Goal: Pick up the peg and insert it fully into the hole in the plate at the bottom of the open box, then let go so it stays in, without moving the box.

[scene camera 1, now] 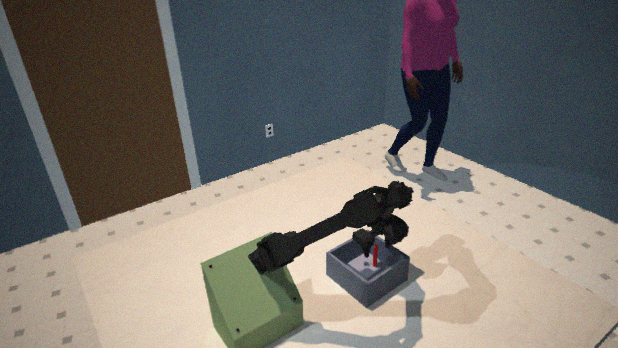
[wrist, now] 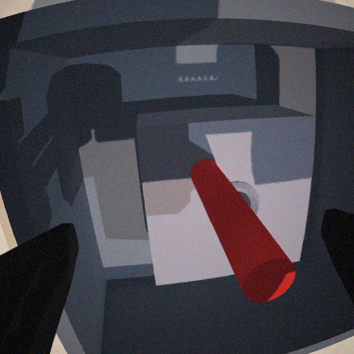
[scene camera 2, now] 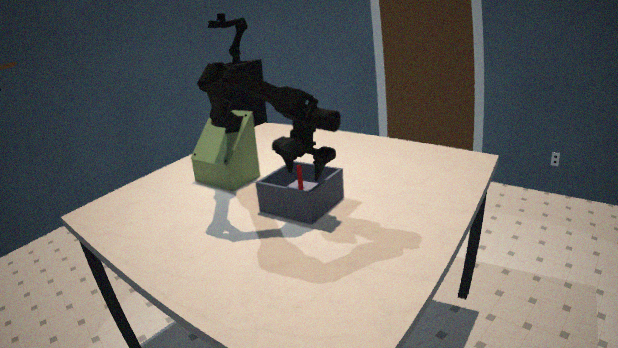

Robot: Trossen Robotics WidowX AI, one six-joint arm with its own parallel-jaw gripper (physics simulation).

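Frame: origin at the arm's base, x left, y ahead, z down, level; centimetres.
Where they show: gripper, fingertip midpoint: (scene camera 1: 376,252) (scene camera 2: 303,176); arm's base at its link origin: (scene camera 1: 262,258) (scene camera 2: 234,124).
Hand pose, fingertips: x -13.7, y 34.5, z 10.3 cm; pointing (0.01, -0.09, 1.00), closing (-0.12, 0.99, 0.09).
Observation:
Things, the pixels of their top centre, and the offset from my fingertips. Level surfaces: height alone.
- red peg at its top centre: (scene camera 2: 298,165) (scene camera 1: 376,245) dx -0.3, dy -1.0, dz -3.4 cm
- open dark grey box at its top centre: (scene camera 2: 299,175) (scene camera 1: 367,254) dx +1.9, dy -2.3, dz +0.6 cm
- pale plate at its top centre: (scene camera 2: 300,186) (scene camera 1: 367,263) dx +1.9, dy -2.3, dz +4.3 cm
- pale table at its surface level: dz +10.4 cm
The red peg (scene camera 1: 375,256) (scene camera 2: 300,177) (wrist: 232,225) stands nearly upright inside the open dark grey box (scene camera 1: 346,279) (scene camera 2: 282,202) (wrist: 175,315). In the wrist view its lower end shows on the pale plate (scene camera 1: 357,263) (wrist: 185,255), up and left of the ringed hole (wrist: 254,201), not in it. The peg partly hides the hole in that view. My gripper (scene camera 1: 377,251) (scene camera 2: 304,176) (wrist: 203,231) is wide open and points down over the box, its fingertips around rim height. The peg's upper end shows between the spread fingers, touching neither.
The green arm base (scene camera 1: 250,300) (scene camera 2: 225,167) stands beside the box on the pale table (scene camera 2: 360,300). The box walls surround the plate and peg. A person in a pink top (scene camera 1: 430,40) stands on the floor beyond the table.

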